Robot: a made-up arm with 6 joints. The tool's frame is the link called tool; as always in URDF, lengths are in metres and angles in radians. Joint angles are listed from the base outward.
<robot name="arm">
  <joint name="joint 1" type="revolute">
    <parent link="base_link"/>
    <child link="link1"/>
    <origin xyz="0 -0.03 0.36"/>
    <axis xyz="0 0 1"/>
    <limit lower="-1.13" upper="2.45"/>
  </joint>
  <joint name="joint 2" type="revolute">
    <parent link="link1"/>
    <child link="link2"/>
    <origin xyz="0.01 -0.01 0" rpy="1.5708 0 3.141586"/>
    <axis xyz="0 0 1"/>
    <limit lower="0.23" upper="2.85"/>
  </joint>
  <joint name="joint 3" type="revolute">
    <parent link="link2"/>
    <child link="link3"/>
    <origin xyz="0.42 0.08 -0.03" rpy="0 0 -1.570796"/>
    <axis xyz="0 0 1"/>
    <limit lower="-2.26" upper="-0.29"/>
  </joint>
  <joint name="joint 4" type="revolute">
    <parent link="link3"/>
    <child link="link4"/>
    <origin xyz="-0.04 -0.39 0.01" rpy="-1.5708 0 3.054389"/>
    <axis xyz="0 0 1"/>
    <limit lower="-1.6" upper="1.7"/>
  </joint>
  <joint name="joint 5" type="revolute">
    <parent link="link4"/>
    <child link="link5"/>
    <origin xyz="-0.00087 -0.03 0.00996" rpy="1.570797 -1.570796 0"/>
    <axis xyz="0 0 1"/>
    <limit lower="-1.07" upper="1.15"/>
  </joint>
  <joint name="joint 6" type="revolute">
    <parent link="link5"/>
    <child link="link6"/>
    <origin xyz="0.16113 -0.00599 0.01" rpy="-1.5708 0 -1.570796"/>
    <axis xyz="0 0 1"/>
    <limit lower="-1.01" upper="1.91"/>
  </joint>
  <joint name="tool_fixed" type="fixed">
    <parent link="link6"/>
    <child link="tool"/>
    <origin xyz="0 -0.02 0" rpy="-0.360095 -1.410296 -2.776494"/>
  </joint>
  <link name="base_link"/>
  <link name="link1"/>
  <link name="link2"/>
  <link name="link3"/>
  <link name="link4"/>
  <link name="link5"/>
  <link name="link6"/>
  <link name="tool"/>
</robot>
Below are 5 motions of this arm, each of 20 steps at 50 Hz.
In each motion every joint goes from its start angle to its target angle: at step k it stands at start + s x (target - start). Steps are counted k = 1, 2, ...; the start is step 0. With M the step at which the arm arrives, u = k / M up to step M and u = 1 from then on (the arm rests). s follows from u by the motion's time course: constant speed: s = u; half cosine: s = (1 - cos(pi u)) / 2; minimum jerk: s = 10 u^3 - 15 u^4 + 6 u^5.
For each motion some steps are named. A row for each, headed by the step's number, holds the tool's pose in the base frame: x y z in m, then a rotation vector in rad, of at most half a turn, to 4 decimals.
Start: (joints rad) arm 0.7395 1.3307 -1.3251 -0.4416 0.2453 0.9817
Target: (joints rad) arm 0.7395 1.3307 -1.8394 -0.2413 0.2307 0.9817
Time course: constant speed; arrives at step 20
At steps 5, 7, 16, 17, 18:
5: 0.3959 0.3454 0.8755 0.5390 0.3340 0.7228
7: 0.3912 0.3423 0.9051 0.5756 0.2940 0.7441
16: 0.3565 0.3150 1.0329 0.7335 0.1116 0.8477
17: 0.3513 0.3107 1.0464 0.7503 0.0912 0.8600
18: 0.3458 0.3061 1.0597 0.7669 0.0707 0.8725

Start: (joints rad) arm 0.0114 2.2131 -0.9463 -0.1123 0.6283 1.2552
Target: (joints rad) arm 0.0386 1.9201 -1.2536 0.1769 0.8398 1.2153
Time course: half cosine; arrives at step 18
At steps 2, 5, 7, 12, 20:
2: 0.4719 -0.0161 0.1200 0.9018 1.6225 -0.9803
5: 0.5018 -0.0105 0.1495 0.9608 1.5762 -0.9531
7: 0.5299 -0.0042 0.1826 1.0203 1.5319 -0.9199
12: 0.5943 0.0156 0.2906 1.1810 1.4222 -0.7977
20: 0.6205 0.0286 0.3641 1.2691 1.3664 -0.7049

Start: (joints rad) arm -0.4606 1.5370 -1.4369 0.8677 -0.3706 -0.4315
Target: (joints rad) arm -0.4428 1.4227 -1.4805 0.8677 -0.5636 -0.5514
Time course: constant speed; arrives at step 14
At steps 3, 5, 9, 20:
3: 0.5339 -0.3360 0.8850 0.3646 -0.3060 -0.6112
5: 0.5234 -0.3324 0.9005 0.3417 -0.3430 -0.6251
9: 0.5011 -0.3249 0.9305 0.2979 -0.4167 -0.6547
20: 0.4709 -0.3144 0.9663 0.2472 -0.5084 -0.6947

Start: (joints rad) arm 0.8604 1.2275 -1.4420 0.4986 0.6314 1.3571
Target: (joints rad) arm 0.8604 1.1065 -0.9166 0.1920 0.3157 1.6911
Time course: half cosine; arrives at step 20
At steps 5, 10, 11, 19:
5: 0.2833 0.3590 0.8778 1.5069 1.2397 0.6640
10: 0.2907 0.3476 0.8047 1.5473 1.2013 0.5367
11: 0.2911 0.3442 0.7884 1.5538 1.1929 0.5123
19: 0.2861 0.3211 0.7022 1.5762 1.1534 0.4042

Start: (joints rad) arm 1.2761 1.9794 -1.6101 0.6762 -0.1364 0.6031
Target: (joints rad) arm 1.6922 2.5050 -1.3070 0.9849 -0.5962 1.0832
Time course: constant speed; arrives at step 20
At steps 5, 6, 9, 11, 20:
5: 0.1849 0.7727 0.4947 1.0324 1.1278 0.9120
6: 0.1723 0.7758 0.4683 1.0413 1.1543 0.8825
9: 0.1336 0.7782 0.3896 1.0613 1.2218 0.7896
11: 0.1079 0.7738 0.3381 1.0691 1.2560 0.7258
20: 0.0054 0.6993 0.1253 1.0601 1.3004 0.4557

